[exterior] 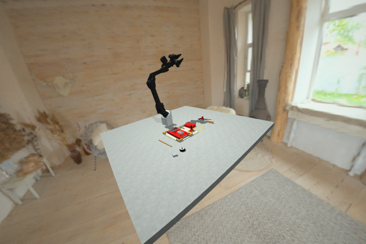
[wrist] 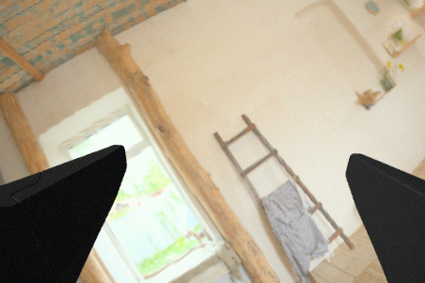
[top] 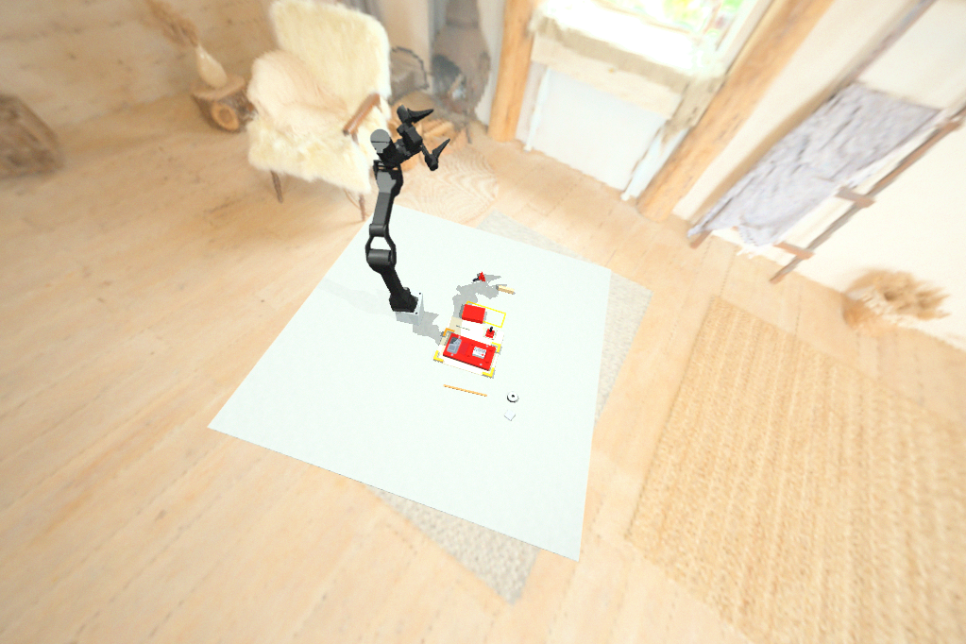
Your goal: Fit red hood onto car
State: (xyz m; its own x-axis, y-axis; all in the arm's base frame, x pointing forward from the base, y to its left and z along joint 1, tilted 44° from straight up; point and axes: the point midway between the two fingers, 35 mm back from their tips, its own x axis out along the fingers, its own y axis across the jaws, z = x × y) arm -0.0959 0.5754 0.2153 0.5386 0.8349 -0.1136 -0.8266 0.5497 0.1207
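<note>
Now: the red hood 67 cm below my gripper tip, 24 cm ahead of it and 17 cm to the right of it. Round my gripper tip: grey holder: 65 cm below, 34 cm ahead, 24 cm to the right; then wooden block: 68 cm below, 33 cm ahead, 2 cm to the left; then thin wooden stick: 69 cm below, 52 cm to the right, 33 cm ahead.
</note>
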